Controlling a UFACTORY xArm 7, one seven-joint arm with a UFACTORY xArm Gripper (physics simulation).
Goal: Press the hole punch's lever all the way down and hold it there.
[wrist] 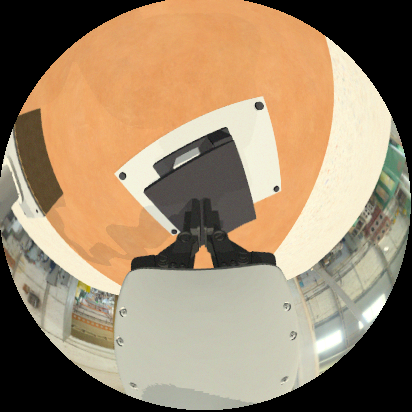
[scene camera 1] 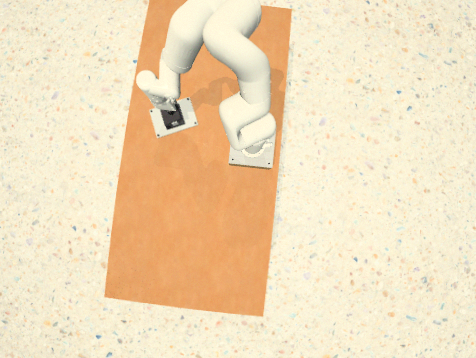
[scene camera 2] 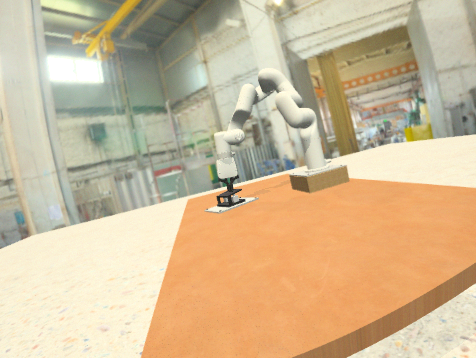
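Pixels of known places: gripper, between the fingertips: (wrist: 201, 209) (scene camera 1: 171, 112) (scene camera 2: 230, 191); arm's base, origin of its link: (scene camera 1: 252, 145) (scene camera 2: 317, 169).
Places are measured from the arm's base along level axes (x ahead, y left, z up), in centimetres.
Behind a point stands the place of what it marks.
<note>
The black hole punch (scene camera 1: 175, 121) {x 38.5, y -16.5, z -1.5 cm} (scene camera 2: 225, 201) {x 43.3, y -24.6, z -5.9 cm} is fixed on a white plate (scene camera 1: 191, 116) {x 31.3, y -21.0, z -7.6 cm} (scene camera 2: 215, 210) {x 51.5, y -17.0, z -7.5 cm} (wrist: 257, 135) {x 49.8, y -16.4, z -7.5 cm} with dark corner bolts. Its broad dark lever (wrist: 215, 175) {x 42.3, y -18.2, z -1.7 cm} lies below the fingertips in the wrist view. In scene camera 2 the lever (scene camera 2: 235, 191) {x 39.1, y -17.1, z -1.2 cm} stands over the punch body with a gap under it. My gripper (scene camera 2: 230, 188) {x 40.1, y -21.4, z -1.1 cm} (wrist: 201, 209) {x 40.1, y -21.4, z -1.1 cm} is shut and empty, pointing down over the lever's near part. The tips are at or very close to the lever surface; whether they touch cannot be told. The arm hides part of the punch in scene camera 1.
The punch's plate lies on an orange board (scene camera 1: 190, 235) {x 36.9, y 44.1, z -8.4 cm} (scene camera 2: 300, 250) {x 51.2, y 54.0, z -8.3 cm} (wrist: 175, 60) {x 41.4, y -3.8, z -8.3 cm}. The arm's base stands on a brown block (scene camera 2: 320, 180) {x 6.5, y 9.2, z -3.9 cm} (wrist: 37, 160) {x 10.6, y -3.5, z -5.0 cm}, to the right of the punch in both scene views. The arm arches over between base and punch. Speckled pale surface (scene camera 1: 375, 200) surrounds the board.
</note>
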